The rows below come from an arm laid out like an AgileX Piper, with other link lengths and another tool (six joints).
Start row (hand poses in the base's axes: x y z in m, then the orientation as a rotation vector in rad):
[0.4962 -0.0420 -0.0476 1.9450 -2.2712 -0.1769]
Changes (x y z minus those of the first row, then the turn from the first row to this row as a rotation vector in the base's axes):
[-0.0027 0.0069 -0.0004 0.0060 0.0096 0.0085]
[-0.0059 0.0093 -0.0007 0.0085 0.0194 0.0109]
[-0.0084 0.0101 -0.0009 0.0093 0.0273 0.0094]
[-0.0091 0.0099 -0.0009 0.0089 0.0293 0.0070]
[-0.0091 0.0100 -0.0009 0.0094 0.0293 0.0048]
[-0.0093 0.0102 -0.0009 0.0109 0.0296 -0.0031]
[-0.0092 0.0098 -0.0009 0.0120 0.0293 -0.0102]
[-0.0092 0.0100 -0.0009 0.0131 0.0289 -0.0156]
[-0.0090 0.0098 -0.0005 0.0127 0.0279 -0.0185]
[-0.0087 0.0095 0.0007 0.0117 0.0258 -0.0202]
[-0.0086 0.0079 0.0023 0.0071 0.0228 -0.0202]
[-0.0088 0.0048 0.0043 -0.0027 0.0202 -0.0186]
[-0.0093 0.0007 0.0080 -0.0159 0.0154 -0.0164]
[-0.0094 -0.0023 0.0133 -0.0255 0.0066 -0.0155]
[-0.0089 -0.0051 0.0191 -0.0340 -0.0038 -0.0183]
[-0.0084 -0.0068 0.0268 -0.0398 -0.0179 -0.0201]
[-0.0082 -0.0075 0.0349 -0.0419 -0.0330 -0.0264]
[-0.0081 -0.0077 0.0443 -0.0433 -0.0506 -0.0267]
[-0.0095 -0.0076 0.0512 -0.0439 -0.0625 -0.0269]
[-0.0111 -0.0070 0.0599 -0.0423 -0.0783 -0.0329]
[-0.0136 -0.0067 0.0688 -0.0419 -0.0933 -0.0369]
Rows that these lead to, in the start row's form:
[0.4935 -0.0351 -0.0480 1.9522 -2.2587 -0.1919]
[0.4903 -0.0327 -0.0483 1.9508 -2.2510 -0.2036]
[0.4878 -0.0319 -0.0485 1.9453 -2.2478 -0.2120]
[0.4871 -0.0321 -0.0485 1.9414 -2.2489 -0.2136]
[0.4871 -0.0320 -0.0485 1.9392 -2.2513 -0.2145]
[0.4869 -0.0318 -0.0485 1.9311 -2.2595 -0.2174]
[0.4870 -0.0322 -0.0485 1.9240 -2.2672 -0.2192]
[0.4870 -0.0320 -0.0485 1.9188 -2.2733 -0.2207]
[0.4872 -0.0322 -0.0481 1.9159 -2.2767 -0.2197]
[0.4875 -0.0325 -0.0469 1.9147 -2.2794 -0.2168]
[0.4876 -0.0341 -0.0453 1.9141 -2.2797 -0.2086]
[0.4874 -0.0372 -0.0433 1.9125 -2.2763 -0.1946]
[0.4869 -0.0413 -0.0396 1.9112 -2.2725 -0.1745]
[0.4868 -0.0443 -0.0343 1.9121 -2.2736 -0.1551]
[0.4873 -0.0471 -0.0285 1.9102 -2.2798 -0.1358]
[0.4878 -0.0488 -0.0208 1.9126 -2.2881 -0.1161]
[0.4880 -0.0495 -0.0127 1.9122 -2.3028 -0.1000]
[0.4881 -0.0497 -0.0033 1.9200 -2.3133 -0.0816]
[0.4867 -0.0496 0.0036 1.9254 -2.3204 -0.0695]
[0.4851 -0.0490 0.0123 1.9273 -2.3366 -0.0567]
[0.4826 -0.0487 0.0212 1.9303 -2.3498 -0.0430]

